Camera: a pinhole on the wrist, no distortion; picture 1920 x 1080 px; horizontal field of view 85.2 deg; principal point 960.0 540.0 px. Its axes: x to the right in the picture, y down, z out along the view. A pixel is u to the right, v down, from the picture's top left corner.
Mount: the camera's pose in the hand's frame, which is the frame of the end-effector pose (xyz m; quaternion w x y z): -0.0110 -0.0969 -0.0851 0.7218 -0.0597 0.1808 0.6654
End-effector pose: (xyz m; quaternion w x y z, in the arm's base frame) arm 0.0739 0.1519 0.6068 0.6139 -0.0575 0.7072 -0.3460
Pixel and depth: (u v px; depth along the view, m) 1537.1 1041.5 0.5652
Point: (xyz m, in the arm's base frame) 0.5933 0.3852 0.5068
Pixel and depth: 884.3 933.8 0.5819
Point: 0.5865 0.0618 0.6620
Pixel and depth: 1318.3 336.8 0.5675
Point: 0.4377 0.0914 0.2849
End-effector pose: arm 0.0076 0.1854 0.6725 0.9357 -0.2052 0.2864 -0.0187
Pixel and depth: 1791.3 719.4 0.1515
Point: 0.0093 0.2556 0.6609
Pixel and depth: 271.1 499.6 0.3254
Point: 0.2217 0.1081 0.9389
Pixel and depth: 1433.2 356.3 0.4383
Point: 0.2492 0.4577 0.6843
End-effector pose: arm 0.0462 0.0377 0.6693 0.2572 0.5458 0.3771 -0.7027
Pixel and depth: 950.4 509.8 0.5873
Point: -0.1791 -0.3801 0.5946
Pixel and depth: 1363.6 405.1 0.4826
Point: 0.0177 -0.3233 0.5055
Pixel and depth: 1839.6 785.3 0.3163
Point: 0.1805 -0.2220 0.6318
